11 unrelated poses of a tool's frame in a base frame.
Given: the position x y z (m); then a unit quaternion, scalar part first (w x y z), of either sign.
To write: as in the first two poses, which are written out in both.
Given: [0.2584, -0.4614, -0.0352, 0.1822, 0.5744, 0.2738, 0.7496]
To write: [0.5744, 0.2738, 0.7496, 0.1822, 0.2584, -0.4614, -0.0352]
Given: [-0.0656, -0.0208, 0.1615, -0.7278, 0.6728, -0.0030, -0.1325]
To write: [-0.6728, 0.0030, 0.1325, 0.7278, -0.0656, -0.0208, 0.1615]
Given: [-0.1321, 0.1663, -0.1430, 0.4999, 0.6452, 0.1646, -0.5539]
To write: [0.6452, 0.1646, -0.5539, 0.4999, -0.1321, 0.1663, -0.1430]
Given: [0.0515, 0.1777, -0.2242, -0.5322, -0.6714, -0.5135, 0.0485]
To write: [0.6714, 0.5135, -0.0485, 0.5322, 0.0515, 0.1777, -0.2242]
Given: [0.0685, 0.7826, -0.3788, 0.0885, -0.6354, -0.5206, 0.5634]
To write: [-0.6354, -0.5206, 0.5634, 0.0885, 0.0685, 0.7826, -0.3788]
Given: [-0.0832, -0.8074, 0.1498, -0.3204, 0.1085, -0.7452, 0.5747]
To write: [-0.1085, 0.7452, -0.5747, 0.3204, -0.0832, -0.8074, 0.1498]
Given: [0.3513, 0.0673, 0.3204, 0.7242, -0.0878, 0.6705, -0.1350]
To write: [-0.0878, 0.6705, -0.1350, 0.7242, 0.3513, 0.0673, 0.3204]
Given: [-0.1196, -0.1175, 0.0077, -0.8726, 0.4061, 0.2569, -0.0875]
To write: [-0.4061, -0.2569, 0.0875, 0.8726, -0.1196, -0.1175, 0.0077]
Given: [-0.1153, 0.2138, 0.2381, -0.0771, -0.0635, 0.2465, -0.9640]
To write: [0.0635, -0.2465, 0.9640, 0.0771, -0.1153, 0.2138, 0.2381]
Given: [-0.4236, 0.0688, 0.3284, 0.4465, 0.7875, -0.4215, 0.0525]
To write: [0.7875, -0.4215, 0.0525, 0.4465, -0.4236, 0.0688, 0.3284]
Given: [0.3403, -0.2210, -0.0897, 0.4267, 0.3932, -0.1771, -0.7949]
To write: [0.3932, -0.1771, -0.7949, 0.4267, 0.3403, -0.2210, -0.0897]
